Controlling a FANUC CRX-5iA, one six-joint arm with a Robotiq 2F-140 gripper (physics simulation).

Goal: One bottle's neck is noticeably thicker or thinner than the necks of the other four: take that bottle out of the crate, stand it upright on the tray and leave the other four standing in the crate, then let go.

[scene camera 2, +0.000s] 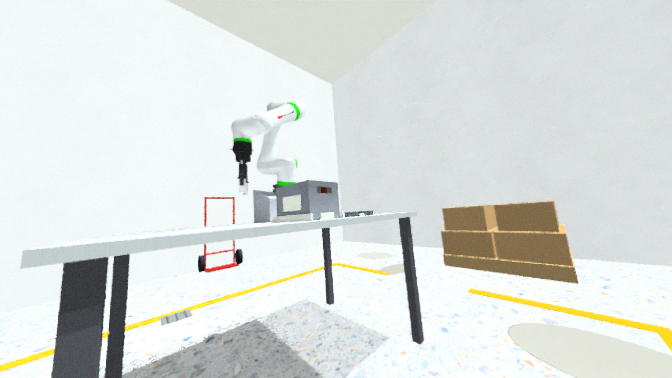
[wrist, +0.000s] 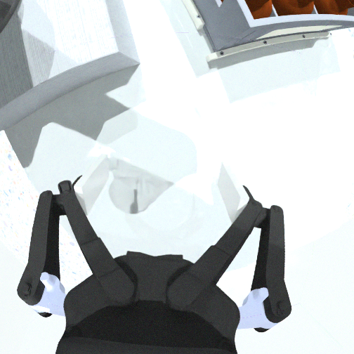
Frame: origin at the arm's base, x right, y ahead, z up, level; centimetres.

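Seen in the pictures: gripper, fingertip midpoint: point(scene camera 2: 243, 193).
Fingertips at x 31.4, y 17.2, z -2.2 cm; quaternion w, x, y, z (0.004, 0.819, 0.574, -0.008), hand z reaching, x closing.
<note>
A point is followed by its place in that frame.
The grey crate point(scene camera 2: 324, 204) @[z -11.6, x 6.6, y 55.2 cm] point(wrist: 225, 31) stands on the table; its near corner shows at the top right of the wrist view. Orange-brown bottles point(wrist: 295, 6) stand inside it, cut off by the view's top edge, so their necks cannot be compared. A bit of brown shows through the crate's handle hole in the scene view. My gripper point(scene camera 2: 243, 189) @[z -2.2, x 31.4, y 17.2 cm] point(wrist: 163, 169) points down, open and empty, above the table and to the left of the crate in the scene view. I cannot make out the tray in either view.
A grey block-like box point(scene camera 2: 264, 206) @[z -8.6, x 16.9, y 5.9 cm] point(wrist: 122, 35) stands beside the crate. Pale rails point(wrist: 265, 43) run along the crate's foot. A low dark item point(scene camera 2: 358, 214) @[z -17.4, x -17.9, y 51.6 cm] lies on the table point(scene camera 2: 200, 237) @[z -19.5, x 54.5, y 69.7 cm] right of the crate. A red hand truck point(scene camera 2: 220, 198) and cardboard boxes point(scene camera 2: 527, 220) stand beyond.
</note>
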